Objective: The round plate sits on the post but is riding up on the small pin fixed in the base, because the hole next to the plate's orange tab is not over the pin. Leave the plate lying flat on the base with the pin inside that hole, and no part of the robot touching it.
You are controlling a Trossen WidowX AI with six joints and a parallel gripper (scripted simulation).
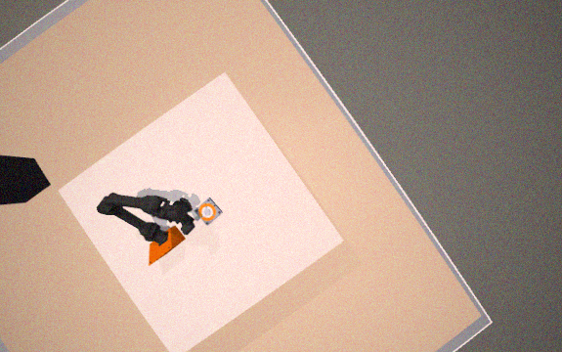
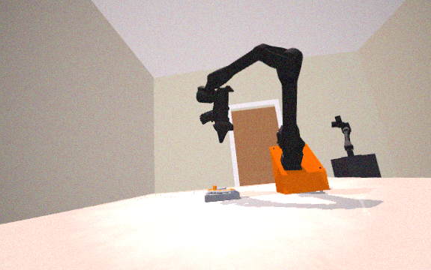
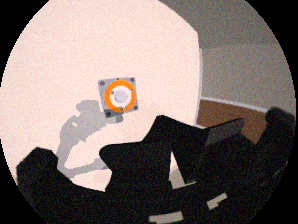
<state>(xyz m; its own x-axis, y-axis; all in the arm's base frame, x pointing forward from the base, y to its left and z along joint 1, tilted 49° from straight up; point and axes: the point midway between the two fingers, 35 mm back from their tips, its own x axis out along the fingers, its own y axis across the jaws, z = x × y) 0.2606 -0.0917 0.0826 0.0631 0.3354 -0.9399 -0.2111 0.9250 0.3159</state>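
Now: the base 19 cm below my gripper tip, 2 cm ahead of it and 1 cm to the left of it.
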